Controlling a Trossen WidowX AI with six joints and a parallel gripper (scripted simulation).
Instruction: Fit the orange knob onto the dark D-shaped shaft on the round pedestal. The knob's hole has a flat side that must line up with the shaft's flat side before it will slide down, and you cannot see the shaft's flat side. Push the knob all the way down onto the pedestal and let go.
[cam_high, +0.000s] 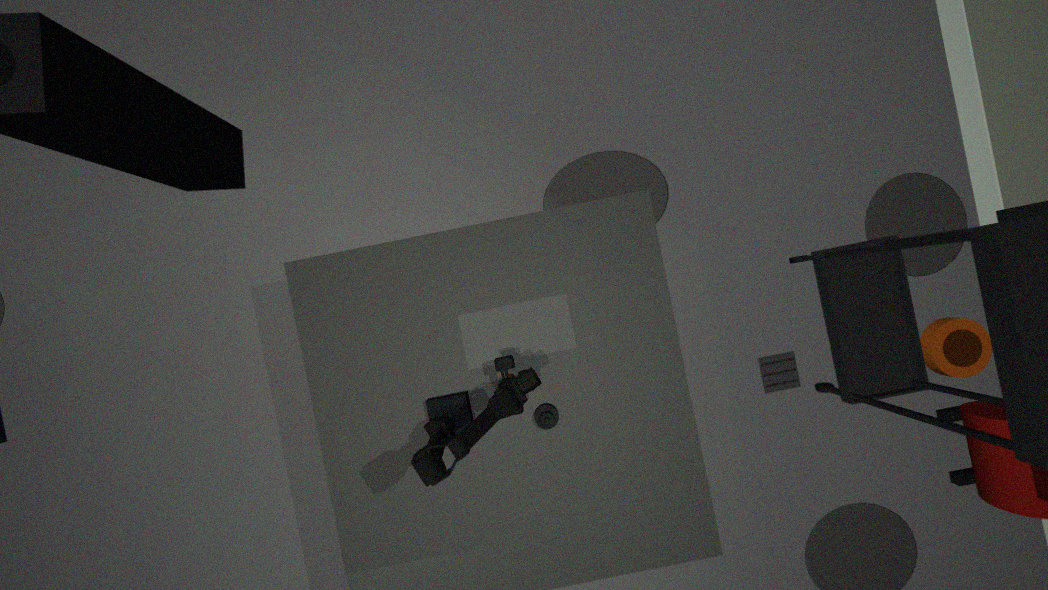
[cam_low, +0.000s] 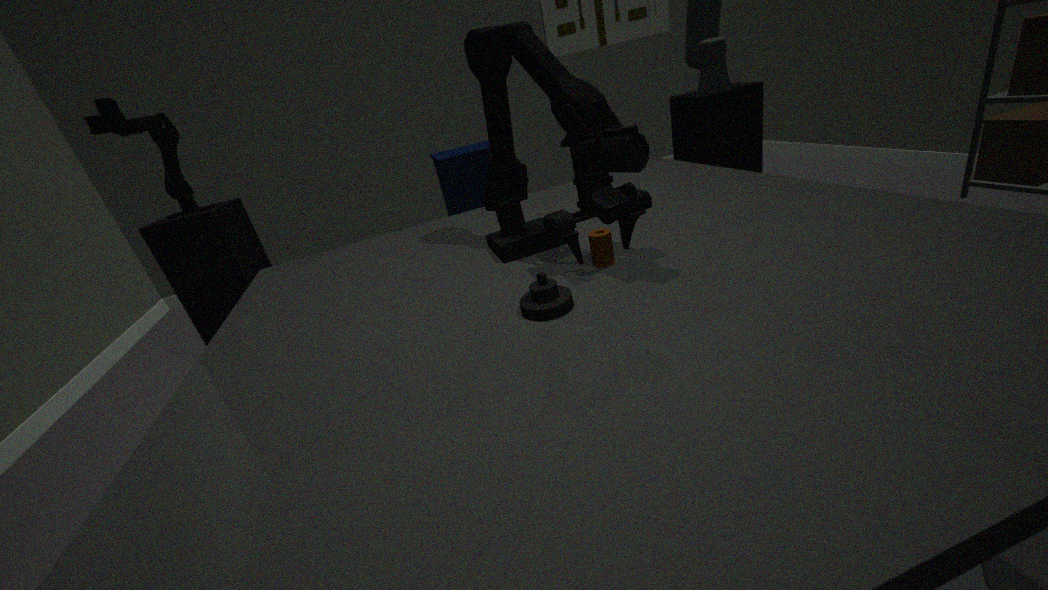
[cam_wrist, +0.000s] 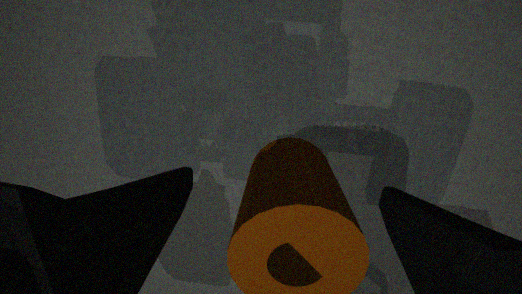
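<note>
My gripper tip is 130 mm to the left of the dark round pedestal, 120 mm short of it and 20 mm below it. From my gripper tip the other things lie so: orange knob (20 mm above).
</note>
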